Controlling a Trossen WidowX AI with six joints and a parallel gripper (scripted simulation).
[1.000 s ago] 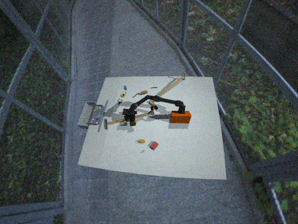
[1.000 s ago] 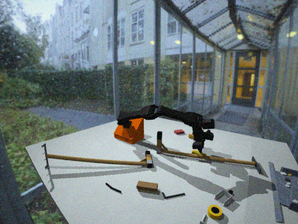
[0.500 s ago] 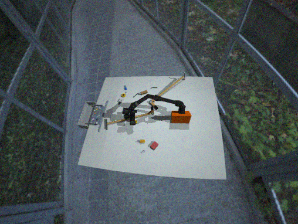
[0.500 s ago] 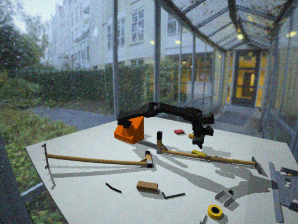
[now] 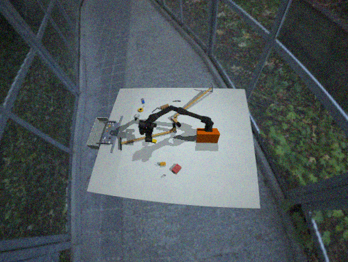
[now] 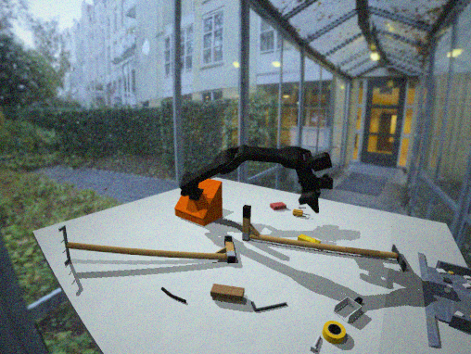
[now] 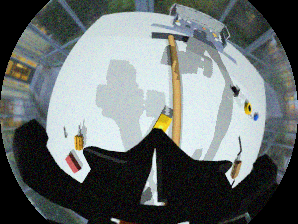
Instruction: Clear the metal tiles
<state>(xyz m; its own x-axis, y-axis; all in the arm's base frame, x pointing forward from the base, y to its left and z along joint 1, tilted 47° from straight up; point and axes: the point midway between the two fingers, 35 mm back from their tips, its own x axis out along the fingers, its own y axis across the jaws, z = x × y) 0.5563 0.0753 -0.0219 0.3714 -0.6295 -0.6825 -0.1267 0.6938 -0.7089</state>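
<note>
Now: gripper tip 11 cm above the yellow block, 1 cm to the left of it and 1 cm past it. Round my gripper tip: long scraper (7 cm below, 5 cm to the right, 3 cm ahead); red block (28 cm behind, 26 cm to the left, 12 cm below); metal bracket (29 cm to the right, 19 cm ahead, 12 cm below).
</note>
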